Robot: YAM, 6 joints.
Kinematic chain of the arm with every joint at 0, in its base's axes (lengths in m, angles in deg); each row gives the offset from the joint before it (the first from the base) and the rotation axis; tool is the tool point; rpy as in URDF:
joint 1: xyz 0 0 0.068 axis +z
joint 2: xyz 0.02 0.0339 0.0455 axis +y
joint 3: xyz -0.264 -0.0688 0 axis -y
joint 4: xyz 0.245 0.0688 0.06 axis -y
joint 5: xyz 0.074 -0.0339 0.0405 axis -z
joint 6: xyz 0.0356 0 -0.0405 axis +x
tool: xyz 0 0 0 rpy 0 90 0
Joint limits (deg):
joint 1: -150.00..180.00
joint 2: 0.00..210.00
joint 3: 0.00..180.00
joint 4: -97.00..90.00
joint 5: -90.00..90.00
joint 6: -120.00..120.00
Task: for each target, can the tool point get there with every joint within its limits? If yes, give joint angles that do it. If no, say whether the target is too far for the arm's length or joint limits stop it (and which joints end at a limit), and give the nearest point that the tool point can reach.
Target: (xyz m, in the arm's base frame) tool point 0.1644 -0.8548 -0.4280
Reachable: no: too far | nearest point 0.1040 -0.5409 -0.2175 | short by 0.383 m
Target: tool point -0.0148 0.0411 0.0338
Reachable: yes | joints 107.41 138.20 19.69 -55.36 -2.88 -66.14
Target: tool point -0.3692 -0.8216 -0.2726
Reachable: no: too far | nearest point -0.2431 -0.5411 -0.1378 | short by 0.336 m
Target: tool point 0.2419 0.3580 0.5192
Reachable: yes | joints -122.01 36.33 146.49 47.72 -25.53 -11.59
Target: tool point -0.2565 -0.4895 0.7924
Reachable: no: too far | nearest point -0.1886 -0.3599 0.6059 | short by 0.237 m
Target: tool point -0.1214 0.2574 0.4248
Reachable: yes | joints 118.85 74.96 58.76 55.99 30.19 7.58
